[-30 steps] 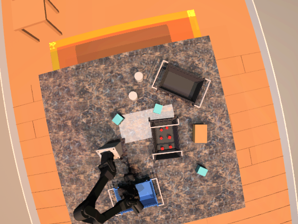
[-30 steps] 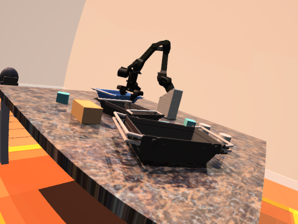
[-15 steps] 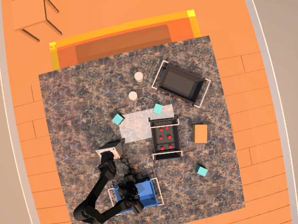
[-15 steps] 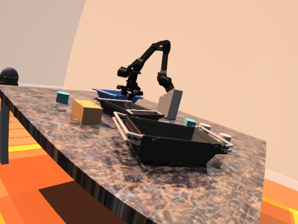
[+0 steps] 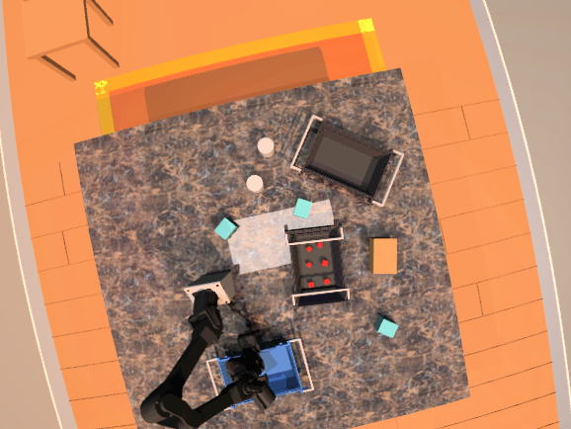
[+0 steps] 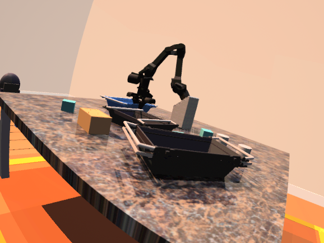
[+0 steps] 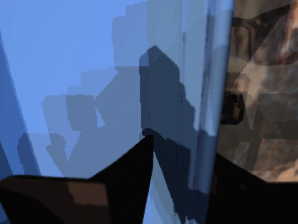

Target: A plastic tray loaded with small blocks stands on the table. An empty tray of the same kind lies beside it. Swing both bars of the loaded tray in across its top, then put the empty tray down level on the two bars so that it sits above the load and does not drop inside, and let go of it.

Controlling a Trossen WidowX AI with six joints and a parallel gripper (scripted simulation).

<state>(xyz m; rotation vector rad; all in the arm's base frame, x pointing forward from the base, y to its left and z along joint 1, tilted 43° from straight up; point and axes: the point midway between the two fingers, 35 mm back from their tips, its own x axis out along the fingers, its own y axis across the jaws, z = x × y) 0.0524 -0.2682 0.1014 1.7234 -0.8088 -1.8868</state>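
Right now my gripper tip is 7 cm to the left of the blue tray and 3 cm below it. Round my gripper tip: orange block 54 cm ahead, 19 cm to the left, 2 cm above.
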